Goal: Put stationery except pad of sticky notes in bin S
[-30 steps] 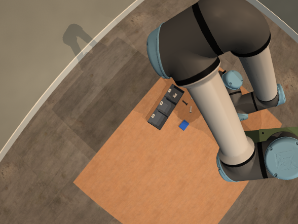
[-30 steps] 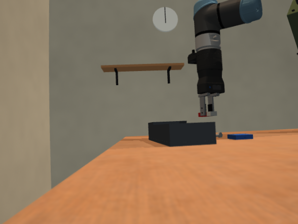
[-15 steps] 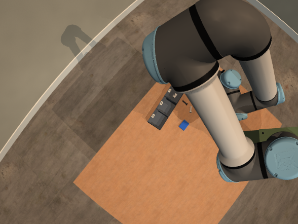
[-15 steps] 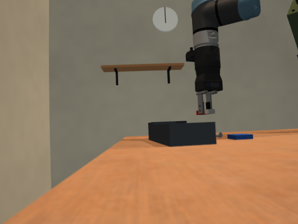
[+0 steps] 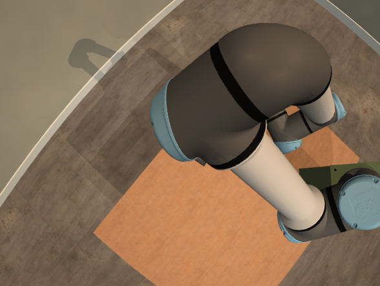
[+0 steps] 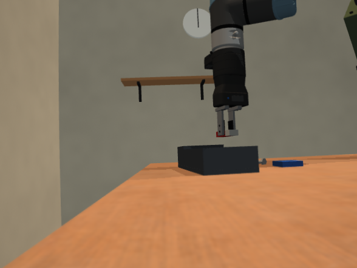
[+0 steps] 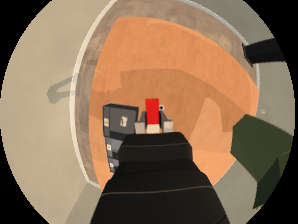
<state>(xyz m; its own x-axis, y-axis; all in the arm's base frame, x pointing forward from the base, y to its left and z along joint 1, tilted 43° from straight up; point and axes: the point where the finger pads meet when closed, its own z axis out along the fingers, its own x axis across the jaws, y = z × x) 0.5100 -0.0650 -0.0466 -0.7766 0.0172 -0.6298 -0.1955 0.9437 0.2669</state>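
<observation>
The white clip-like piece is 7 cm ahead of my hand, 5 cm to the left of it and 7 cm below it. The rest, counted from my hand: nut: 2 cm behind, 1 cm to the right, 8 cm below; then black screw: 1 cm behind, 4 cm to the left, 8 cm below; then white eraser: 1 cm to the left, 1 cm below.
</observation>
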